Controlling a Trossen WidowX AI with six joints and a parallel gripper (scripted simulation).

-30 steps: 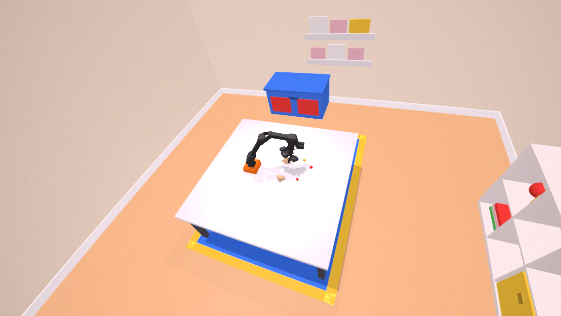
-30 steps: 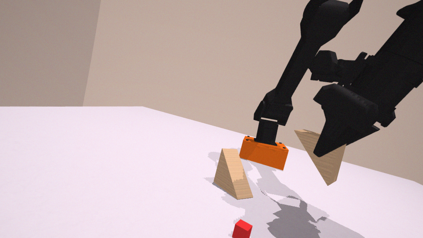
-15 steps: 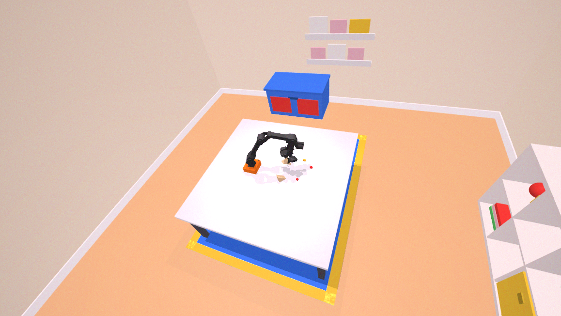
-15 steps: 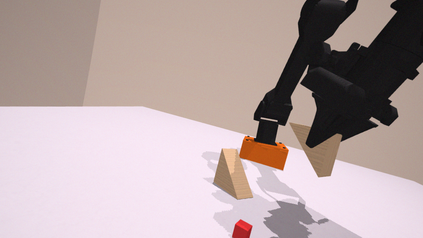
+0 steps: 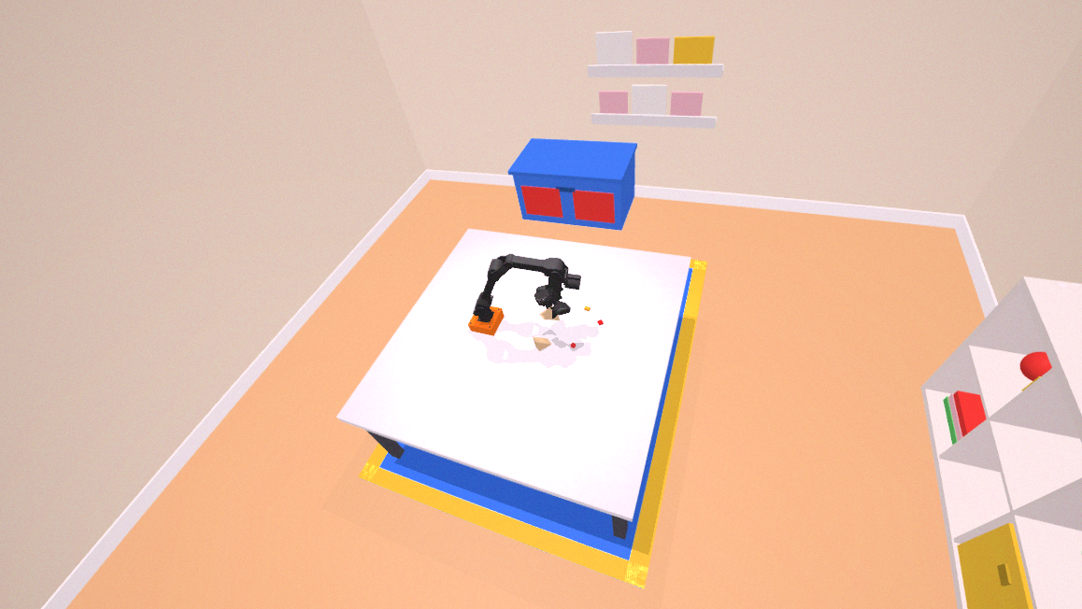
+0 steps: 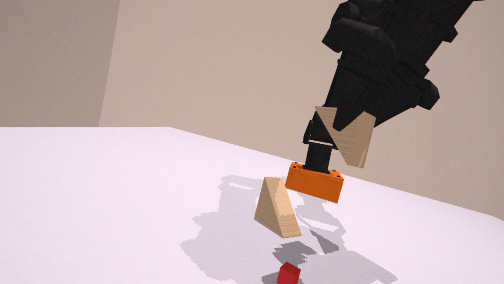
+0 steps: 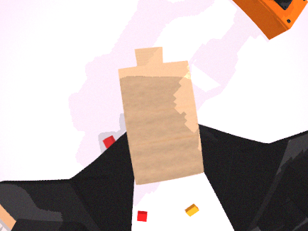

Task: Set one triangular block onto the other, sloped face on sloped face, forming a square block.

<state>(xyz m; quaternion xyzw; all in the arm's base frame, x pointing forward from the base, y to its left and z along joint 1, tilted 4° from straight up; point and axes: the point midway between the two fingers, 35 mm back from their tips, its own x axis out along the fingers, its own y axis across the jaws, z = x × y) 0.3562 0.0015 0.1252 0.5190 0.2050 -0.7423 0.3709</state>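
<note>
The red cube lies 90 mm ahead of my gripper tip, 30 mm to the right of it and 150 mm below it.
</note>
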